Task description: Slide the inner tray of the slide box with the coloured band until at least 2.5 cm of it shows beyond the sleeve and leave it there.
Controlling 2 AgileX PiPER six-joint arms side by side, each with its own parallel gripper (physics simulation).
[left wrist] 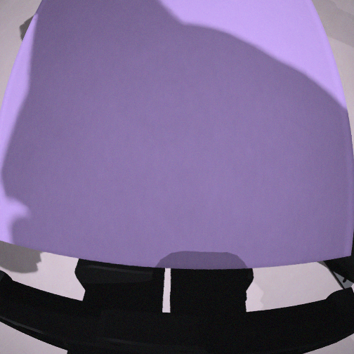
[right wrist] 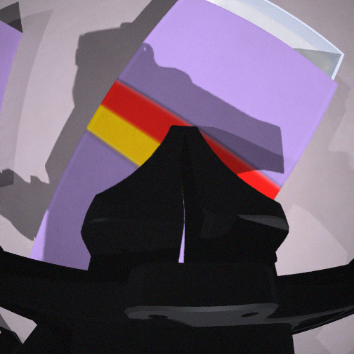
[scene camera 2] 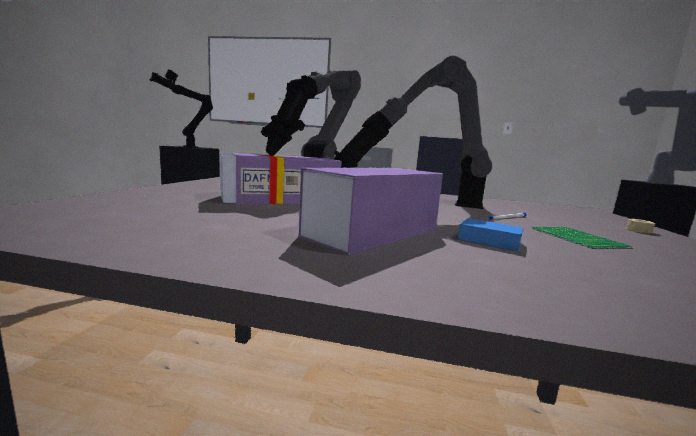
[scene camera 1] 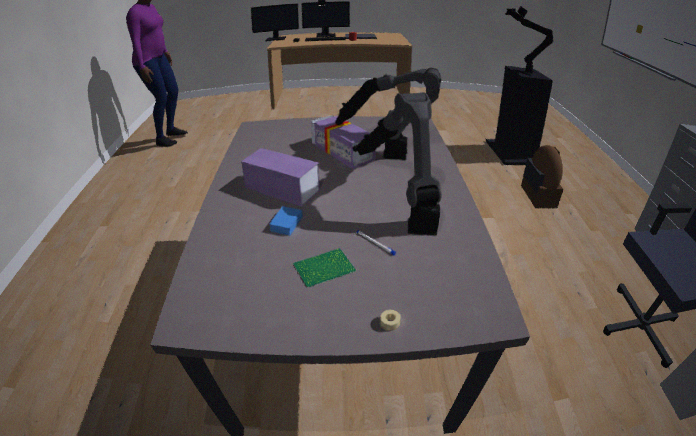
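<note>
The slide box with the coloured band lies at the back of the table; its purple sleeve has a red and yellow band. Its pale inner tray sticks out beyond the sleeve at the end near the band, by a strip clearly narrower than the sleeve is wide. My right gripper is shut and empty, tips at the sleeve's top by the band. My left gripper is shut at the box's other end; in the left wrist view its tips are hidden beneath the sleeve's edge.
A plain purple box with pale ends lies nearer the left table edge in scene camera 1. Near it is a blue block. A pen, a green mat and a tape roll lie farther forward.
</note>
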